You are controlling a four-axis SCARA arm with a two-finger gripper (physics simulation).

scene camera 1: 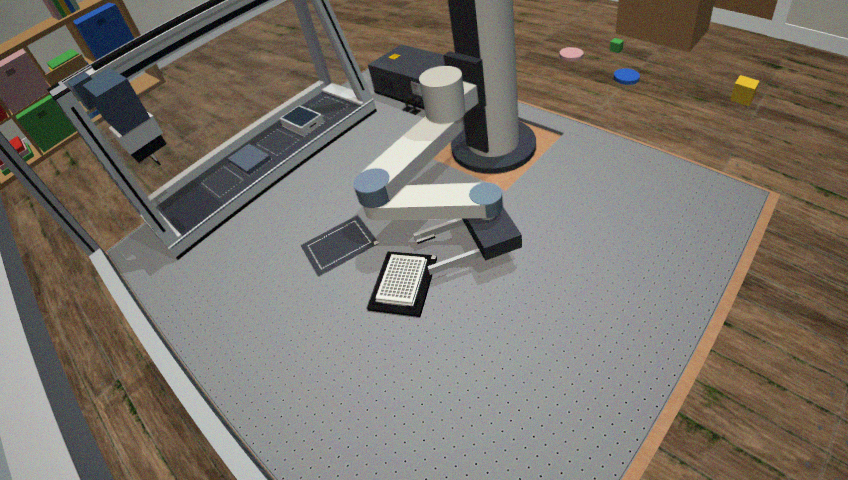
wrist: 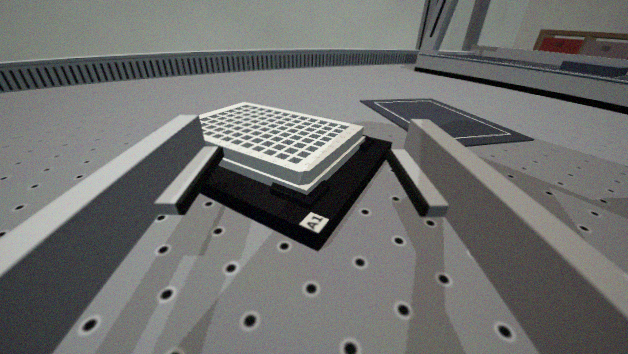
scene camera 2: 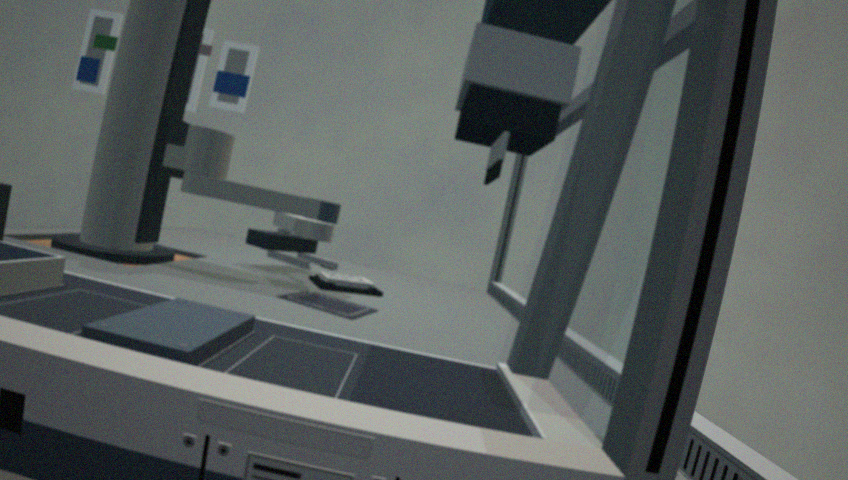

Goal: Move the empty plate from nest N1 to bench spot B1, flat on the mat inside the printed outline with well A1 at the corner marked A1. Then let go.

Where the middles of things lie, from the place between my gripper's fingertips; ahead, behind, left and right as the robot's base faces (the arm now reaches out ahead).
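Labels:
White well plate (scene camera 1: 400,284), visible, 2 cm below my hand and 7 cm ahead of it. Black flat plate (scene camera 1: 426,279): 4 cm below my hand, 7 cm ahead of it. Dark mat with printed outline (scene camera 1: 332,248): 23 cm to the right of my hand, 7 cm ahead of it and 4 cm below it.

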